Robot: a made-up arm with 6 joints. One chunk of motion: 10 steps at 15 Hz.
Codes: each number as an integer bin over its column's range. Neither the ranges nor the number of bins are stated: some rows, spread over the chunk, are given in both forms.
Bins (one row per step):
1: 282 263 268 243 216 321
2: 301 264 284 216 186 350
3: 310 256 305 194 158 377
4: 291 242 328 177 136 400
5: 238 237 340 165 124 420
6: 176 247 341 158 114 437
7: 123 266 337 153 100 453
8: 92 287 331 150 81 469
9: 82 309 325 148 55 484
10: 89 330 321 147 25 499
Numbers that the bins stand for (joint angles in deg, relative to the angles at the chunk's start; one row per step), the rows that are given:
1: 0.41 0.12 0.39 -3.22 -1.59 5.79
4: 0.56 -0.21 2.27 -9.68 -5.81 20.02
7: -2.07 0.16 2.55 -12.03 -7.72 29.56
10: -2.61 1.17 2.05 -12.62 -11.68 37.84
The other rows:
2: 0.71 0.13 0.89 -5.86 -3.17 11.01
3: 0.85 0.01 1.55 -8.02 -4.65 15.87
5: -0.27 -0.29 2.65 -10.86 -6.45 23.62
6: -1.24 -0.13 2.68 -11.54 -6.98 26.68
8: -2.56 0.49 2.36 -12.32 -8.72 32.44
9: -2.72 0.84 2.18 -12.52 -10.09 35.14

